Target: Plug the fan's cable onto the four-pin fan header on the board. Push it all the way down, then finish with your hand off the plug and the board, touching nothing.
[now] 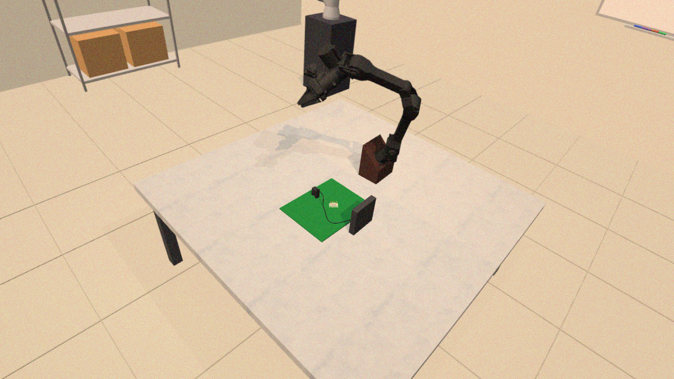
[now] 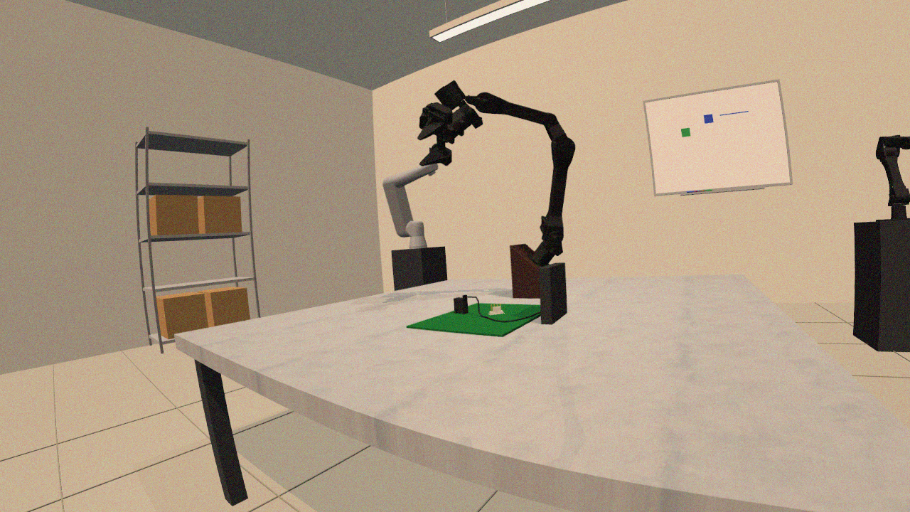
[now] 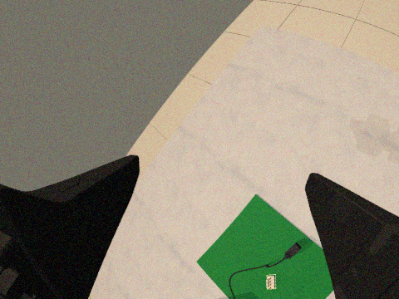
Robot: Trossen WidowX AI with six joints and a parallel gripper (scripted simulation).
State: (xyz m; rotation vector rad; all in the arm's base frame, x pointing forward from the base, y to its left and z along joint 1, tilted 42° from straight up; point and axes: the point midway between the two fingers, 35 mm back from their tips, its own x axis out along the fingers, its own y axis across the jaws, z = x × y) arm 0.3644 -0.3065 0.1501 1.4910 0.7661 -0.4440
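My gripper tip is now 50 mm past the black plug, 60 mm to the right of it and 390 mm above it. Also, from my gripper tip: four-pin fan header (60 mm behind, 150 mm to the left, 420 mm below); then green board (40 mm behind, 140 mm to the left, 430 mm below); then dark fan (60 mm behind, 300 mm to the left, 360 mm below).
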